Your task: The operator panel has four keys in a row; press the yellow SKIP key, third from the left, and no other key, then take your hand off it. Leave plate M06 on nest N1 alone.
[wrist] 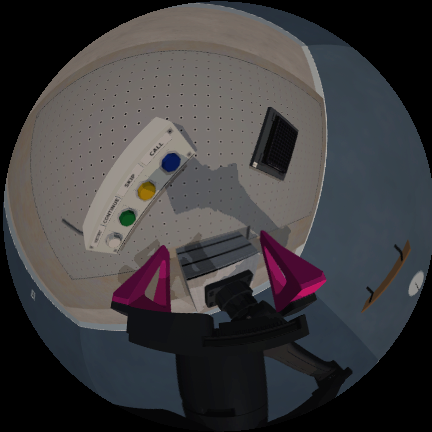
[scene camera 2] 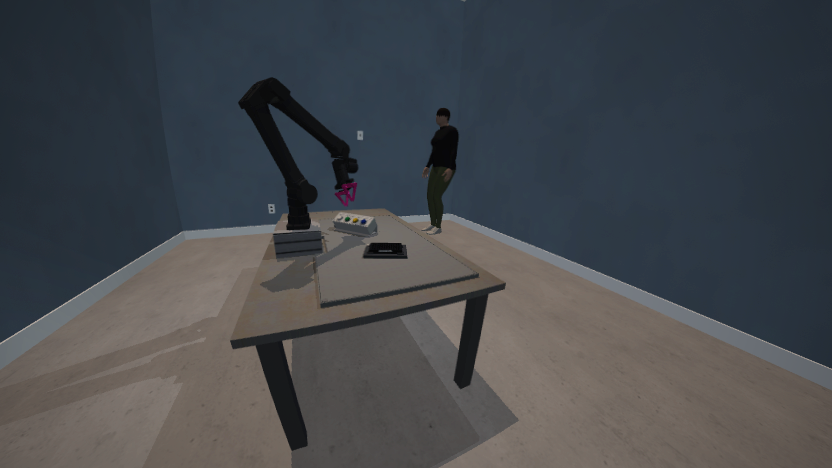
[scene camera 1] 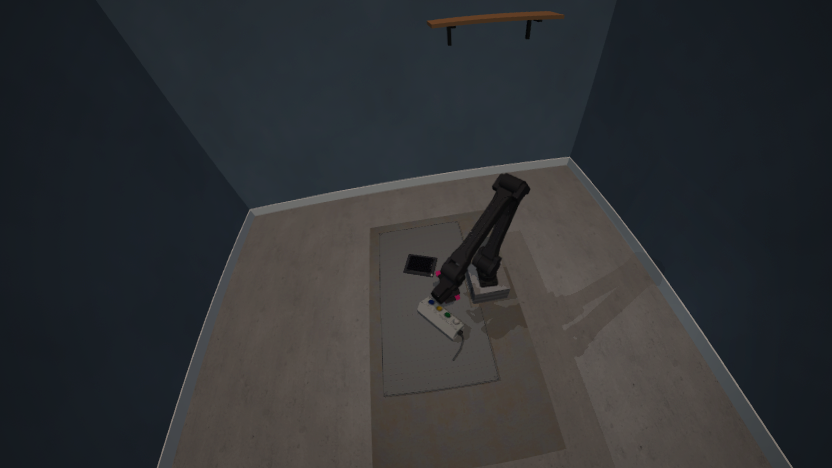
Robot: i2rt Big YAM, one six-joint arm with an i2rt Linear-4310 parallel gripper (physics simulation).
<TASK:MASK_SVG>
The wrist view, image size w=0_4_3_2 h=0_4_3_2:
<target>gripper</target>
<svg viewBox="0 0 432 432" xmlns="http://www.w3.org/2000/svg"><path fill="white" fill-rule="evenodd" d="M264 230L260 230L259 240L273 295L275 313L243 320L219 322L219 328L214 328L213 317L209 314L171 312L169 252L165 245L161 245L112 294L110 308L127 316L126 333L128 333L128 341L155 350L175 353L179 395L183 406L192 411L205 413L211 408L230 408L234 415L239 415L261 407L267 401L263 350L289 343L309 334L305 314L301 314L283 323L281 318L300 311L316 300L314 291L326 281L324 273L316 266L280 245ZM160 265L158 281L152 301L144 295L144 291Z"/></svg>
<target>black tray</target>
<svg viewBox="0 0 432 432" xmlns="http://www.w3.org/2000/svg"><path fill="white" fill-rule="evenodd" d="M275 115L263 150L261 162L282 173L286 173L298 132L280 116Z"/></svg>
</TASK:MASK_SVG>
